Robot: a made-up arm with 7 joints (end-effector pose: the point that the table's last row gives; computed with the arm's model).
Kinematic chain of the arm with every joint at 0, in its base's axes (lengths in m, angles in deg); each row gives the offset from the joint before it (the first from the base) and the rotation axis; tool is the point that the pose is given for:
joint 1: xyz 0 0 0.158 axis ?
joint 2: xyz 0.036 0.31 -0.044 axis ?
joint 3: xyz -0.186 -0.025 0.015 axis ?
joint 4: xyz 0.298 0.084 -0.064 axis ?
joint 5: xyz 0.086 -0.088 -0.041 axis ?
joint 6: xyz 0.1 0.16 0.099 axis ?
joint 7: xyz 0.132 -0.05 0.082 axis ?
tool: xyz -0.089 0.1 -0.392
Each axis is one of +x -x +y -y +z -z.
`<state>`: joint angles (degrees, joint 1 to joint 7).
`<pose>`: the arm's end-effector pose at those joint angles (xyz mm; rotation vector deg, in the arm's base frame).
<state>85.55 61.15 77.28 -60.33 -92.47 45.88 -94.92</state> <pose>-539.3 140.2 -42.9 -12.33 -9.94 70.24</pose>
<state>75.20 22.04 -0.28 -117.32 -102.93 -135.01 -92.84</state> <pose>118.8 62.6 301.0 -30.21 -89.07 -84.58</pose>
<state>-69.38 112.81 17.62 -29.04 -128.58 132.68 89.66</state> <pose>-129.7 253.3 462.8 128.96 -24.49 25.69</pose>
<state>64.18 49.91 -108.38 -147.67 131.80 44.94 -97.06</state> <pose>-171.7 -17.8 98.0 -57.34 -17.38 9.80</pose>
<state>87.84 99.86 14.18 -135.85 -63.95 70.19 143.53</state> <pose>143.5 320.9 83.7 -0.20 -99.49 42.52</pose>
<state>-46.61 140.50 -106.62 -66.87 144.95 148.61 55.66</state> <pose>-543.5 699.0 151.2 109.63 -47.85 29.02</pose>
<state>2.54 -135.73 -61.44 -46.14 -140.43 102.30 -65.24</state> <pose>1.8 787.1 -204.4 -7.92 24.43 -94.90</pose>
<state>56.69 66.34 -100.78 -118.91 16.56 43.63 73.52</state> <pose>1.4 229.4 198.1 26.21 48.32 -86.92</pose>
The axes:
joint 1: +y
joint 2: -x
joint 3: +z
joint 4: -y
joint 5: +x
joint 6: -z
joint 7: +z

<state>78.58 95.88 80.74 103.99 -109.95 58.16 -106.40</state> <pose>-140.8 547.7 73.1 27.56 -34.38 -79.54</pose>
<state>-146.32 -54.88 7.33 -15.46 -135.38 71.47 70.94</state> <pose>-89.8 229.5 511.7 -50.60 -122.36 -96.11</pose>
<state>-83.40 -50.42 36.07 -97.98 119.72 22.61 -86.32</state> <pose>121.2 877.9 248.0 10.78 92.73 -57.40</pose>
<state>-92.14 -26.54 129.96 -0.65 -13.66 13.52 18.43</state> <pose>239.7 716.3 -391.9 -106.16 -86.25 109.34</pose>
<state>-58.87 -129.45 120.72 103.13 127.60 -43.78 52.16</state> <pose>-22.1 216.5 -139.1 33.37 -39.00 44.00</pose>
